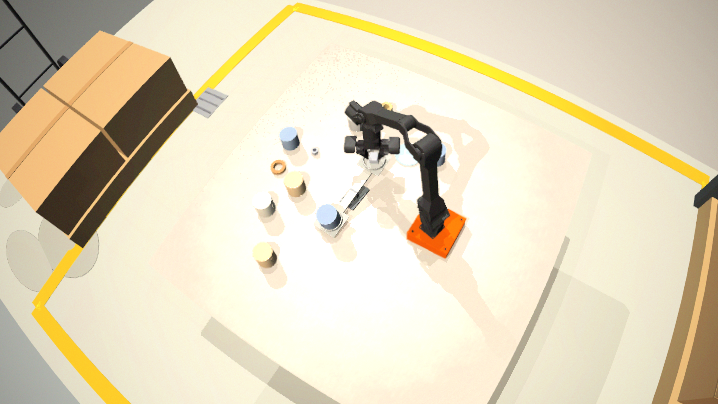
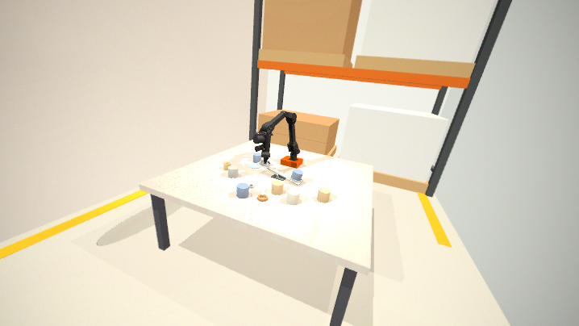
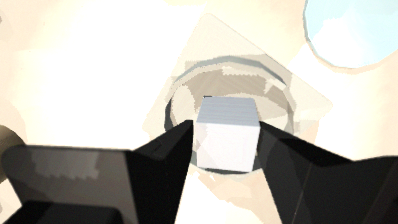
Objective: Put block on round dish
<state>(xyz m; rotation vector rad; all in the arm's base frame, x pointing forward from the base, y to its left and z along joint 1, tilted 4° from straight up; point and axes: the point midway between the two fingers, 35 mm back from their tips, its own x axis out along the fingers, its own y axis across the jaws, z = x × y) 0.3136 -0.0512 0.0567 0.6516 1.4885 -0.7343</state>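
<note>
Right now the pale blue round dish is 140 mm to the right of my gripper tip, 80 mm below it and 50 mm behind it. Also, from my gripper tip: balance: 120 mm to the left, 40 mm below, 20 mm behind; then small nut: 230 mm ahead, 90 mm to the left, 80 mm below; then pale grey block: right at my gripper tip.
</note>
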